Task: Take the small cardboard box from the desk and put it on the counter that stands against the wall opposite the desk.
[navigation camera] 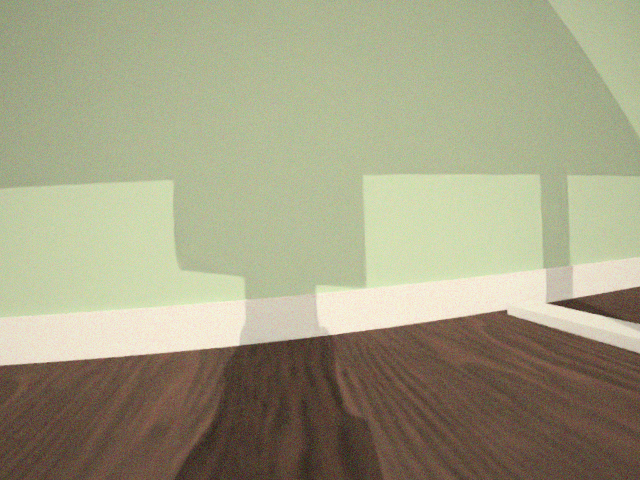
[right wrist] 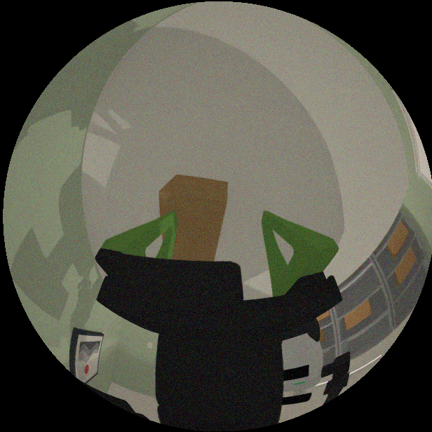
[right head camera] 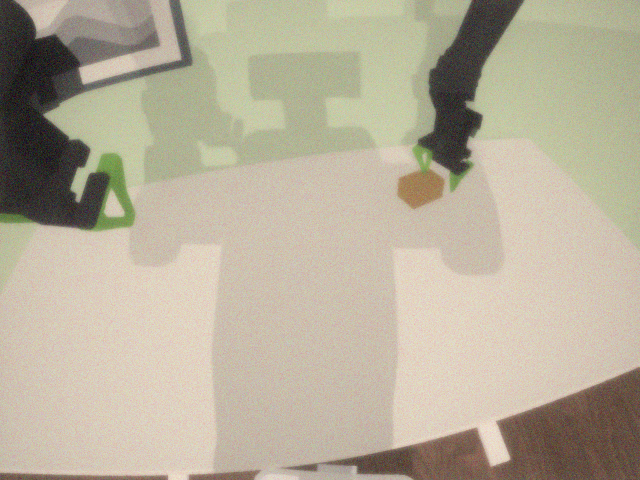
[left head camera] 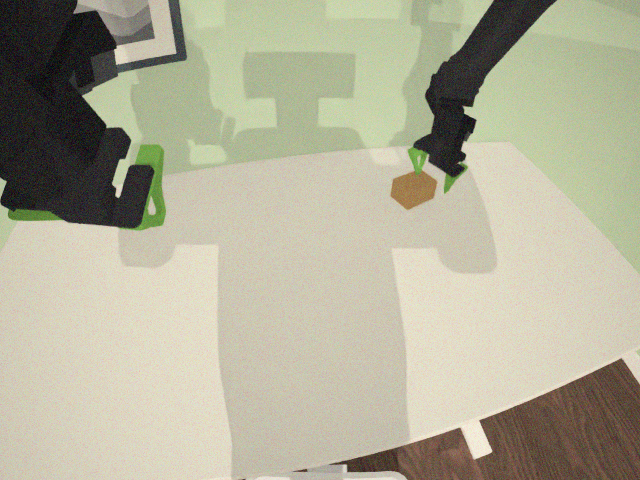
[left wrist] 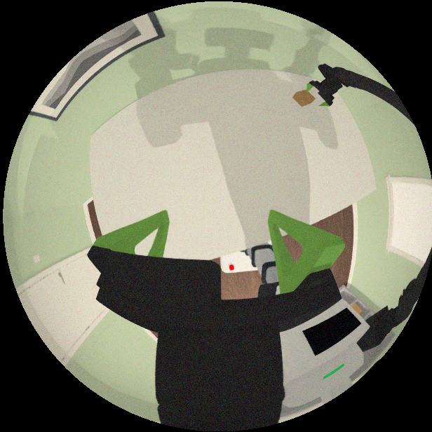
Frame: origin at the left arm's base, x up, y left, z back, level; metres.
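Seen in the pictures: left gripper, fingertip midpoint: (right head camera: 98, 217) (left head camera: 120, 215); right gripper, fingertip midpoint: (right head camera: 438, 181) (left head camera: 431, 183).
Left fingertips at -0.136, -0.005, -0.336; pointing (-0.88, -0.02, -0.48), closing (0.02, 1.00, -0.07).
A point is followed by its place in that frame, as x, y, z.
The small brown cardboard box (left head camera: 413, 189) @(-0.410, -0.396, -0.756) (right head camera: 421, 189) @(-0.412, -0.402, -0.755) (left wrist: 303, 98) (right wrist: 200, 220) stands on the white desk (left head camera: 310, 320) @(-0.460, -0.179, -0.448) (right head camera: 310, 320) @(-0.460, -0.190, -0.448) (left wrist: 175, 175) (right wrist: 250, 100), near its far edge. My right gripper (left head camera: 432, 182) @(-0.412, -0.446, -0.788) (right head camera: 438, 180) @(-0.412, -0.446, -0.788) (left wrist: 312, 98) (right wrist: 219, 216) is open and empty, close to the box. In the right wrist view its left finger overlaps the left part of the box, and its other finger is apart from the box at the right. My left gripper (left head camera: 86, 219) (left wrist: 218, 215) is open and empty, over the desk's left side. I cannot make out the counter.
A framed picture (left head camera: 180, 31) @(-0.085, 0.123, -0.911) (right head camera: 184, 36) @(-0.081, 0.122, -0.912) hangs on the green wall behind the desk. A white desk leg (left head camera: 476, 439) (right head camera: 493, 444) shows below the front edge. A grey shelf rack (right wrist: 382, 282) with several brown boxes stands at the right in the right wrist view.
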